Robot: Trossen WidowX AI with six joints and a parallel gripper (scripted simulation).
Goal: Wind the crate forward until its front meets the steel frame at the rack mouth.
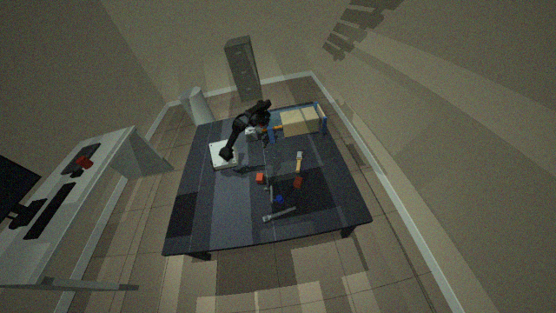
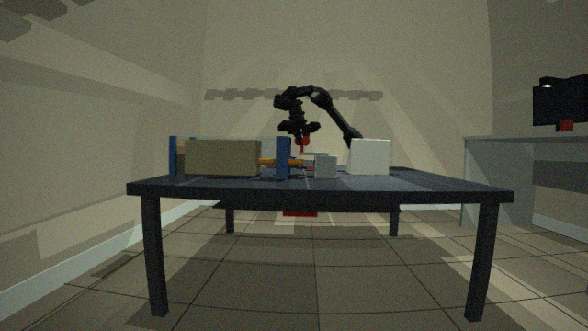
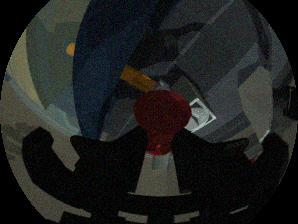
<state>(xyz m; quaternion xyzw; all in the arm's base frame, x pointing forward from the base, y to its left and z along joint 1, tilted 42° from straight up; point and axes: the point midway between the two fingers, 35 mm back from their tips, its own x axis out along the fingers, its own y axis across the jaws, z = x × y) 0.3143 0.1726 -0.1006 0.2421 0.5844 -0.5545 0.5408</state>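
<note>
The crank arm is 3 cm behind my gripper tip and 3 cm below it. Also, from my gripper tip: grey winch (11 cm behind, 1 cm to the left, 10 cm below); then red knob (1 cm ahead, 1 cm to the right); then blue frame (7 cm ahead, 1 cm to the right, 3 cm below).
</note>
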